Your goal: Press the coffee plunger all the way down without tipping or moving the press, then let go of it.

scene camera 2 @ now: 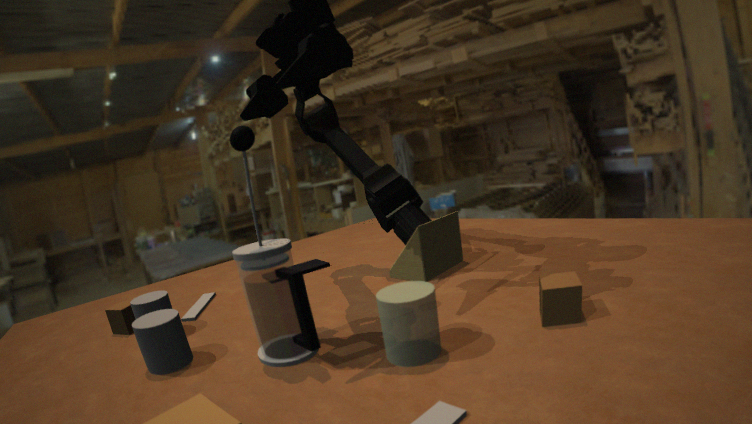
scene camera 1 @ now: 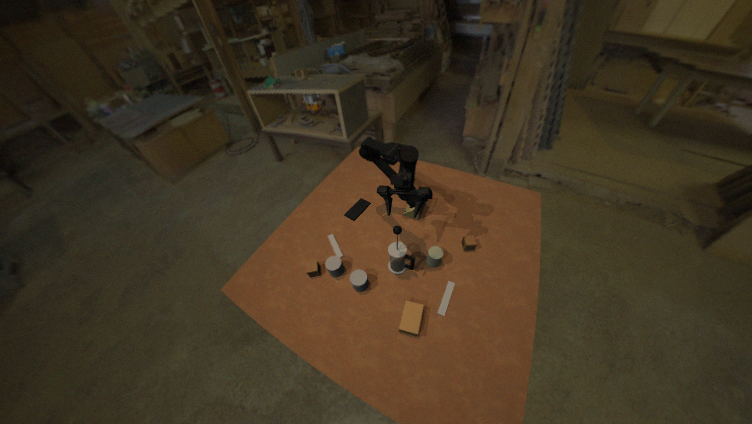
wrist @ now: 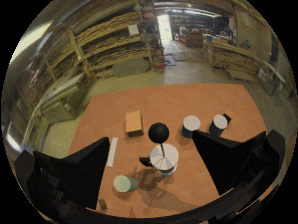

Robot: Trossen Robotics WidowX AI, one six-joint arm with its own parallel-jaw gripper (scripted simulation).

Labels:
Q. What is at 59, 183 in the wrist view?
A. The gripper.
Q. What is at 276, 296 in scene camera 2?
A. A coffee press.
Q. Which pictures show the gripper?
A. Scene camera 2, scene camera 1 and the wrist view: all of them.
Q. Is the gripper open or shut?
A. Open.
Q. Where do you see a coffee press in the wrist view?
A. At 164, 157

